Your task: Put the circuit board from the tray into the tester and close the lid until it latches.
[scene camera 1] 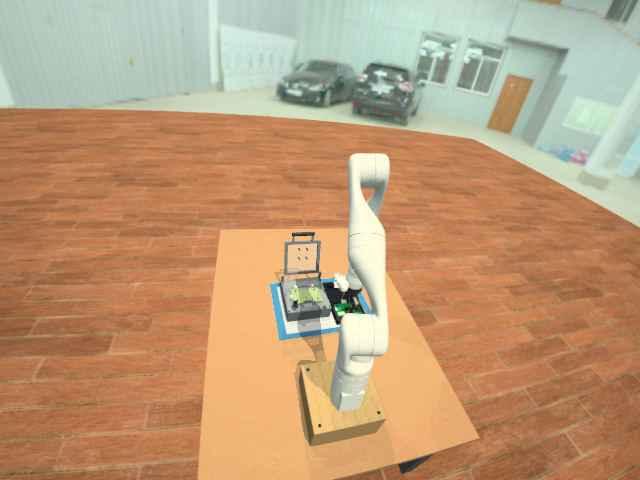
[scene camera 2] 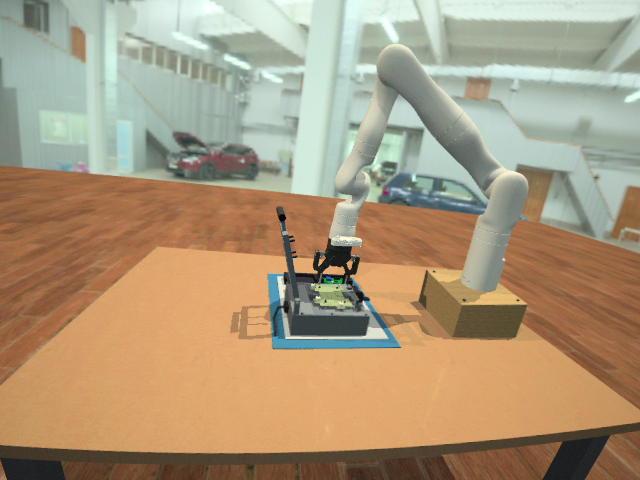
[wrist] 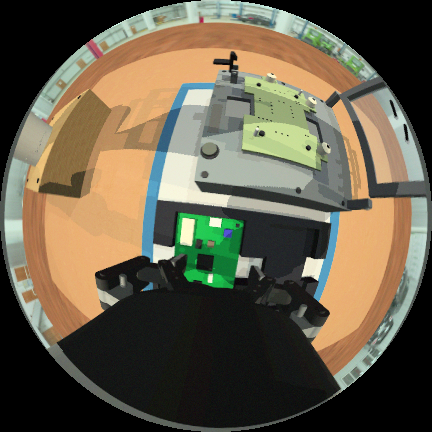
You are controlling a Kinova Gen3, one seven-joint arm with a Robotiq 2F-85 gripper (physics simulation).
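Seen in the pictures: gripper, between the fingertips: (scene camera 1: 346,306) (wrist: 217,268); arm's base, origin of its link: (scene camera 1: 345,394) (scene camera 2: 476,284).
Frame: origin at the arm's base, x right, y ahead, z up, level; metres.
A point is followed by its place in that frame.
The green circuit board (scene camera 1: 341,308) @[x 0.083, y 0.394, z -0.084 m] (scene camera 2: 333,281) @[x 0.141, y 0.397, z -0.091 m] (wrist: 222,247) @[x 0.086, y 0.407, z -0.088 m] lies flat in the left compartment of the black tray (wrist: 285,245) @[x 0.068, y 0.481, z -0.090 m], as the wrist view shows it. My gripper (scene camera 2: 334,279) @[x 0.110, y 0.408, z -0.087 m] (wrist: 217,268) @[x 0.110, y 0.408, z -0.087 m] points down over the board, open and empty, with one finger at each long side of it. Whether the fingertips touch the board cannot be told. The gripper's body hides the board's near end in the wrist view. The grey tester (scene camera 1: 310,313) @[x -0.054, y 0.358, z -0.066 m] (scene camera 2: 330,324) @[x -0.155, y 0.439, z -0.072 m] (wrist: 235,170) @[x 0.014, y 0.399, z -0.048 m] stands beside the tray with its light green plate (wrist: 285,110) @[x -0.069, y 0.436, z -0.039 m] bare. Its lid (scene camera 1: 285,258) @[x -0.151, y 0.539, z 0.062 m] (scene camera 2: 287,258) @[x -0.156, y 0.553, z 0.079 m] (wrist: 400,189) stands upright, open.
A black latch (scene camera 2: 361,297) @[x -0.122, y 0.369, z -0.013 m] (wrist: 232,62) @[x -0.110, y 0.370, z -0.016 m] sticks up at the tester's edge opposite the lid hinge. Tester and tray stand on a blue-bordered white mat (scene camera 1: 279,320) @[x -0.174, y 0.358, z -0.106 m] (scene camera 2: 330,343) @[x -0.180, y 0.437, z -0.106 m]. The arm's wooden base block (scene camera 1: 341,397) @[x -0.036, y -0.041, z 0.081 m] (scene camera 2: 485,317) @[x -0.113, y 0.026, z -0.047 m] (wrist: 75,145) @[x -0.007, y 0.117, z -0.060 m] stands on the same table.
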